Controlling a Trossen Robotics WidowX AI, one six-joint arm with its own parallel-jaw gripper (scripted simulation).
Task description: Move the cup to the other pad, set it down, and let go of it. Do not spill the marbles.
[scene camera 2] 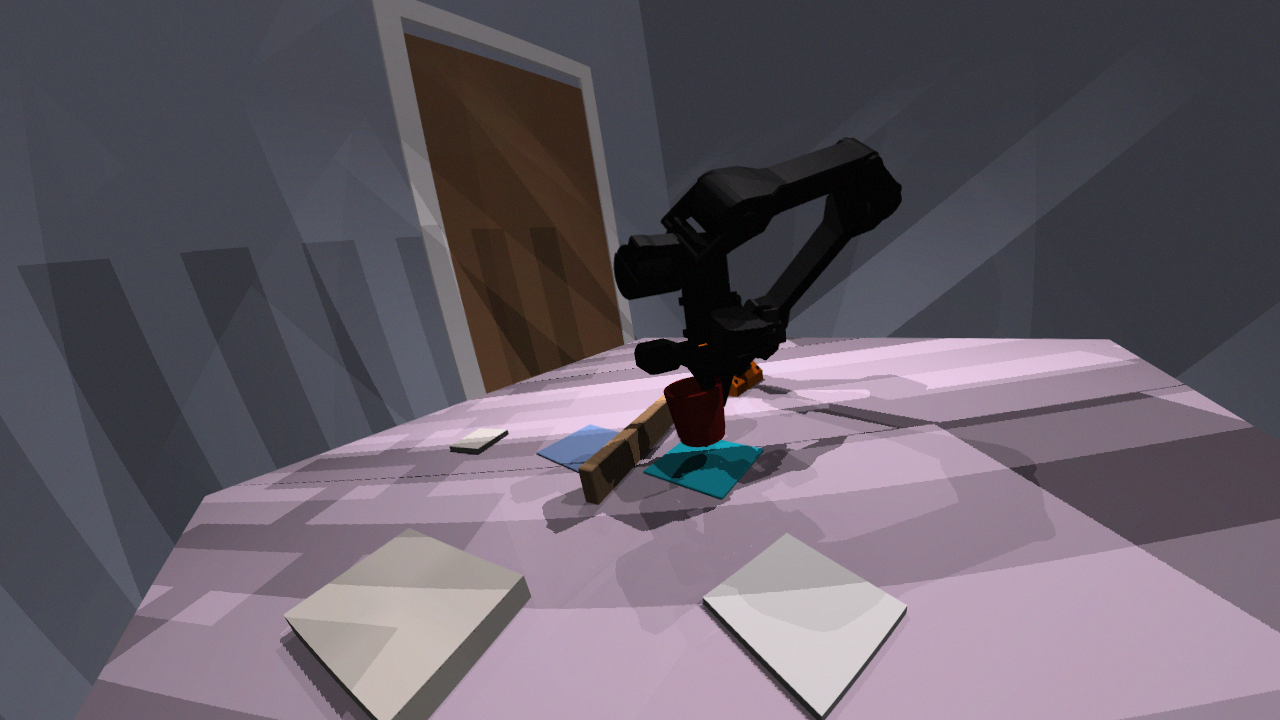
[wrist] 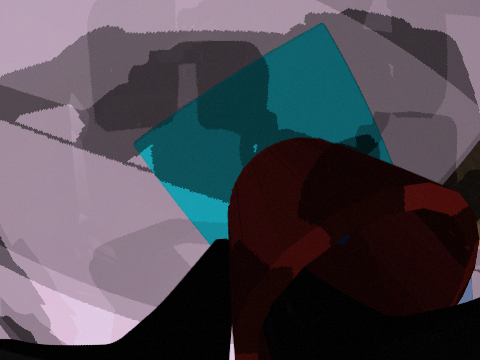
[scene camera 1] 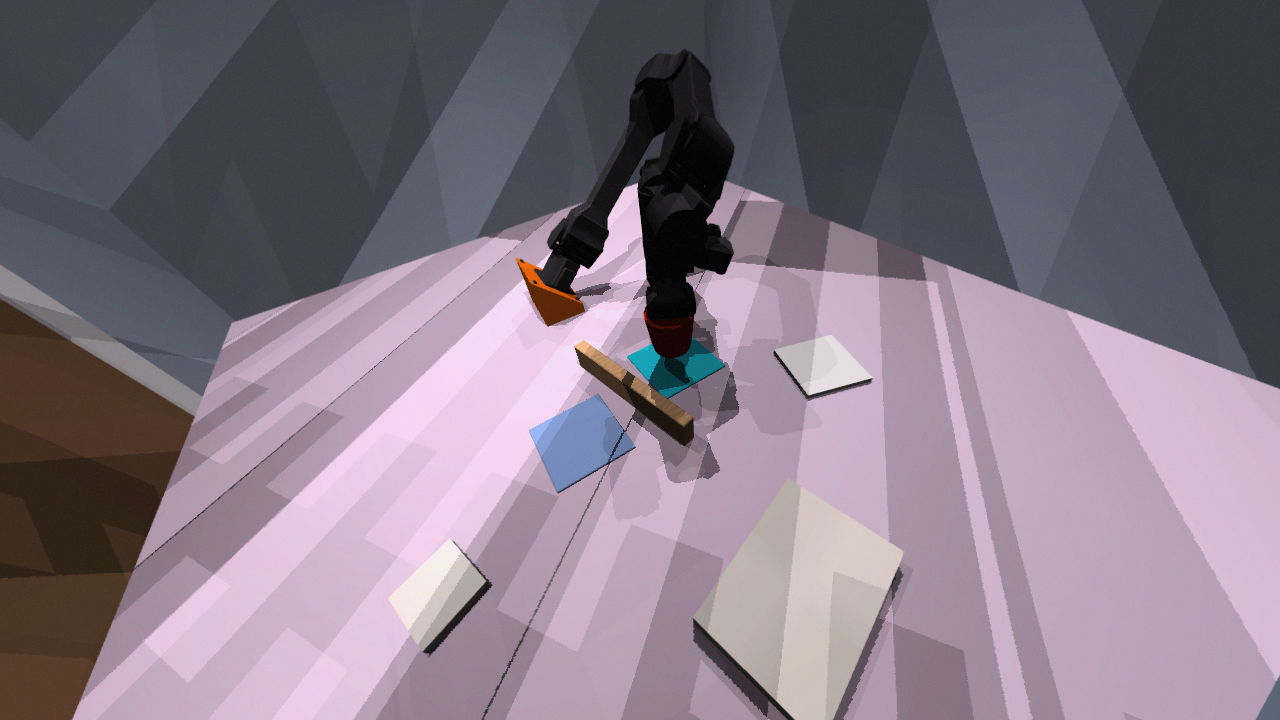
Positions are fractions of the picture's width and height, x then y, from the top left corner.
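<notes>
There's a light blue pad (scene camera 1: 0.45, 0.61), and a wooden bar (scene camera 1: 0.53, 0.59) that I can also see as the wooden bar (scene camera 2: 0.47, 0.66). I see a teal pad (scene camera 1: 0.52, 0.52) too; that's the teal pad (scene camera 2: 0.56, 0.65), and it's also the teal pad (wrist: 0.63, 0.25). As for me, you'd find my gripper (scene camera 2: 0.56, 0.57), which is also my gripper (wrist: 0.50, 0.69).
</notes>
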